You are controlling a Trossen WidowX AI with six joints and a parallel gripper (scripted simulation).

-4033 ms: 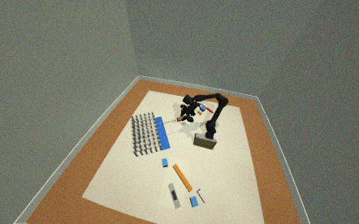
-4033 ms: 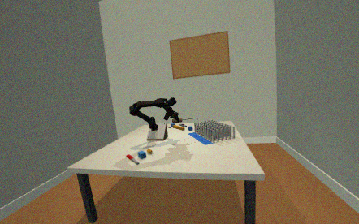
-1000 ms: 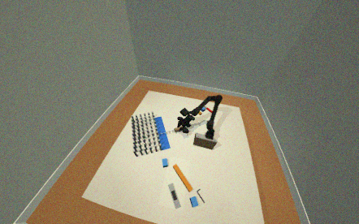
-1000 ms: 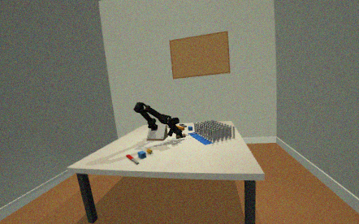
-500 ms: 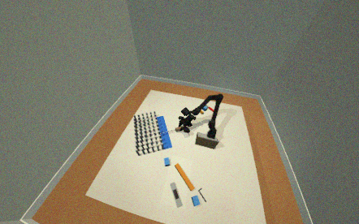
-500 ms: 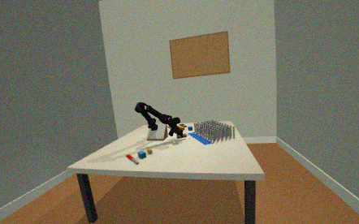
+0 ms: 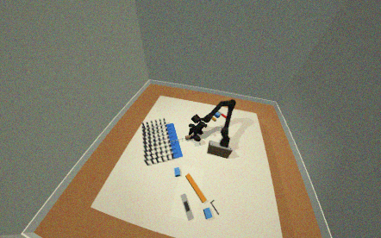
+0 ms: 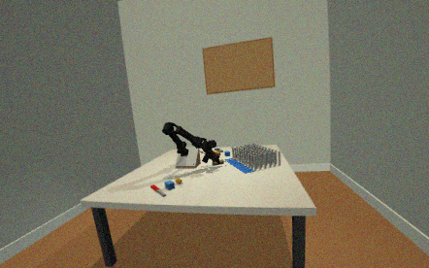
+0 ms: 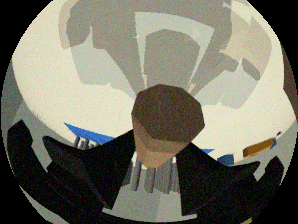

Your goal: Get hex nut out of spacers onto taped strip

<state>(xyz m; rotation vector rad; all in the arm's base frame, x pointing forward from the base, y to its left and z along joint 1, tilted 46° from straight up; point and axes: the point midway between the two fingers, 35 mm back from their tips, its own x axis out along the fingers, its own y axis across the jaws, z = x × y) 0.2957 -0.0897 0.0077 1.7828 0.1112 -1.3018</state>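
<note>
Now: gripper tip 150 mm short of the blue taped strip, 40 mm to the right of it and 30 mm above it. Also, from my gripper tip: yellow piece: 200 mm behind, 330 mm to the right, 10 mm below; then hook tool: 80 mm ahead, 50 mm to the left; then orange bar: 150 mm behind, 400 mm to the left, 10 mm below.
</note>
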